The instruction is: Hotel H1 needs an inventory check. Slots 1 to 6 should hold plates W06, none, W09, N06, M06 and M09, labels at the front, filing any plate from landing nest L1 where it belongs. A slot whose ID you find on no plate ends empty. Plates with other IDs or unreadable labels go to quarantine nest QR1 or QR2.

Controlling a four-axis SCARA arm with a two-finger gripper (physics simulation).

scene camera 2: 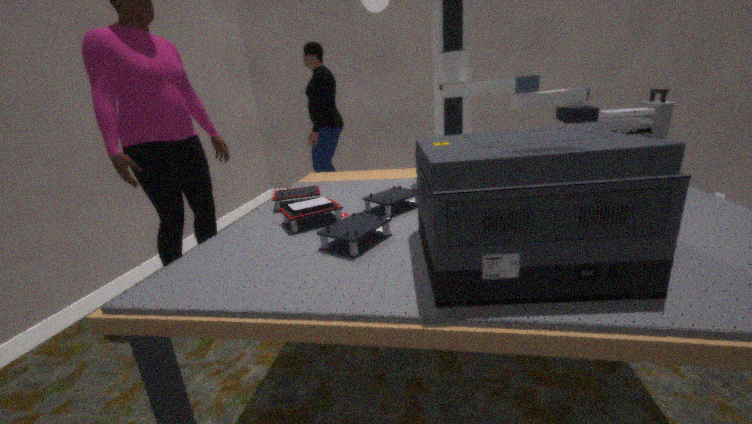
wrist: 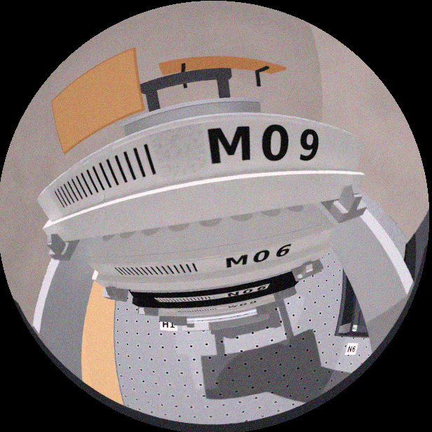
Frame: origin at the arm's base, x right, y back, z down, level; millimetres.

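Seen in the pictures: gripper, fingertip midpoint: (scene camera 2: 632, 120).
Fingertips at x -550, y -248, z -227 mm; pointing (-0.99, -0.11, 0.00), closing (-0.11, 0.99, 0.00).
Observation:
Pixels of each thing's middle, then the offset from my fingertips to it.
- hotel H1, body centre: (scene camera 2: 632, 140) dx -6, dy -7, dz +64 mm
- large dark instrument, body centre: (scene camera 2: 513, 200) dx +448, dy -546, dz +87 mm
In the wrist view, plate M09 (wrist: 280, 142) stands nearest, in the top slot of hotel H1 (scene camera 2: 662, 118), with its label forward. Below it are pale plate M06 (wrist: 257, 255), black plate N06 (wrist: 220, 294) and pale plate W09 (wrist: 242, 304), labels forward. My gripper (wrist: 212, 247) (scene camera 2: 626, 114) is at the hotel, its two long fingers running in on both sides of M06; it is shut on M06. The fingertips are hidden. M06 is close under M09, and slot ledges show below it. The lowest slots are hard to make out. W06 does not show readably.
In scene camera 2, a large dark instrument (scene camera 2: 552, 210) blocks part of the hotel. To its left stand dark raised nests (scene camera 2: 353, 227) (scene camera 2: 390, 195) and red-rimmed nests (scene camera 2: 284, 213) (scene camera 2: 296, 193), the nearer red one bearing a pale flat piece. Two people stand behind the table.

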